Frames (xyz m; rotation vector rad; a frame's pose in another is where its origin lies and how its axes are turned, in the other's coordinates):
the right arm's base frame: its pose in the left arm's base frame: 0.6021 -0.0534 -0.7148 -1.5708 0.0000 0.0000
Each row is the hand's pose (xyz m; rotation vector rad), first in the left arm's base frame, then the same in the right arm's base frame.
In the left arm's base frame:
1: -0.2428 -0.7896 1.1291 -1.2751 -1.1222 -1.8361
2: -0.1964 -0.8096 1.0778 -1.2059 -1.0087 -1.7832
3: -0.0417 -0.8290 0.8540 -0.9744 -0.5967 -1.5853
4: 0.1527 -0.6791 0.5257 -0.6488 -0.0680 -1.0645
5: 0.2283 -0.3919 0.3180 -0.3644 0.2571 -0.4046
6: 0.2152 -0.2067 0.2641 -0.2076 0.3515 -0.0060
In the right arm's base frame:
1: -0.8449 -1.8439 -0.7362 -0.2814 0.4506 -1.8674
2: -0.7985 -1.7926 -0.7562 -0.1605 0.4962 -1.7888
3: -0.6438 -1.5688 -0.7756 0.2313 0.6636 -1.4647
4: -0.4494 -1.2405 -0.6257 0.7733 0.7106 -0.8076
5: -0.3738 -1.0328 -0.3385 1.1754 0.4939 -0.1101
6: -0.3869 -0.9789 -0.1533 1.3461 0.2727 0.2636

